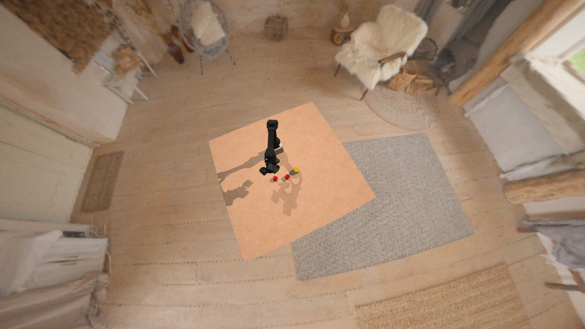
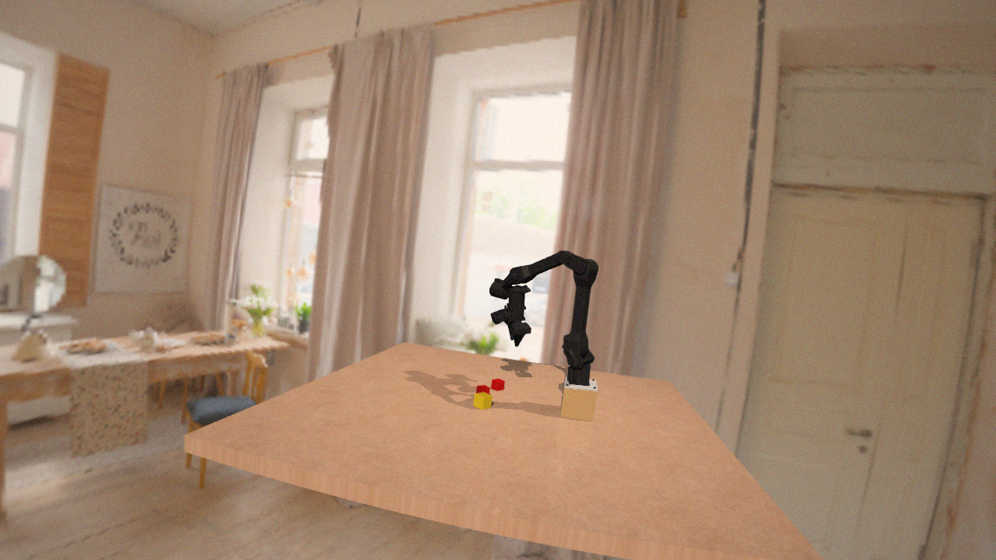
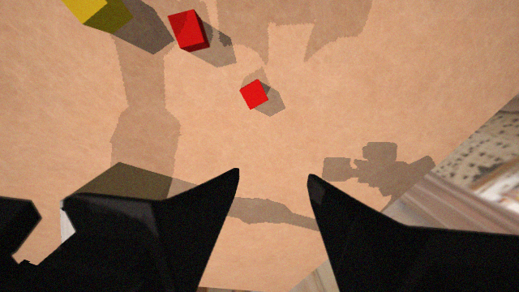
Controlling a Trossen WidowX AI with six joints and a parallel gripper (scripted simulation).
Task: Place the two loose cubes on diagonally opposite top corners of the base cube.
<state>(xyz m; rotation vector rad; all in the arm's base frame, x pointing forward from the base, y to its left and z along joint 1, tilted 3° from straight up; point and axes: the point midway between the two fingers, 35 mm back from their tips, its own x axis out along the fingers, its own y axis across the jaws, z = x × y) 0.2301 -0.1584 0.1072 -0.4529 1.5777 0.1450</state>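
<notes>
The yellow base cube lies 240 mm to the left of my gripper tip, 150 mm below it and 60 mm ahead of it.
</notes>
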